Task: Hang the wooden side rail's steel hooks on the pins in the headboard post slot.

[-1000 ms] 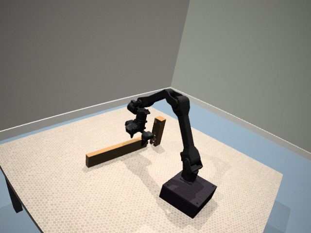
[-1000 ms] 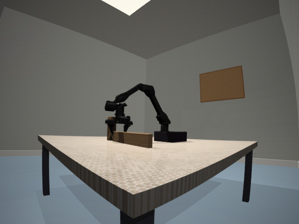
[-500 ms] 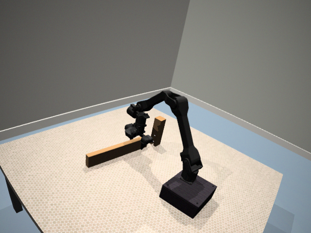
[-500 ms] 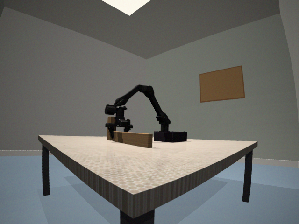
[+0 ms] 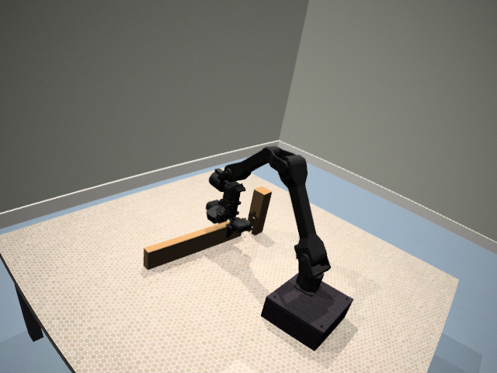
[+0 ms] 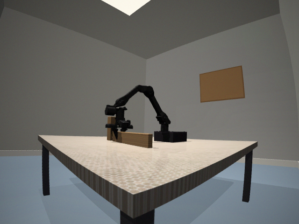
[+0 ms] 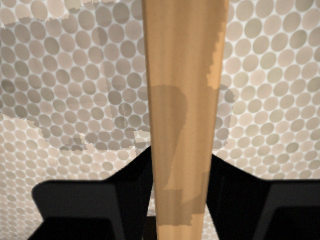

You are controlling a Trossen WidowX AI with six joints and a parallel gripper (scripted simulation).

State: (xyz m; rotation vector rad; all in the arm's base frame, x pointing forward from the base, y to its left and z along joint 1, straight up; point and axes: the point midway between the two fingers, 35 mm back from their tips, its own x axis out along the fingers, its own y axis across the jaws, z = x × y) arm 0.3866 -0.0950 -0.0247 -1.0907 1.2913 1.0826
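Now: gripper tip 4 cm past the headboard post, 14 cm to the left of it and 6 cm below it.
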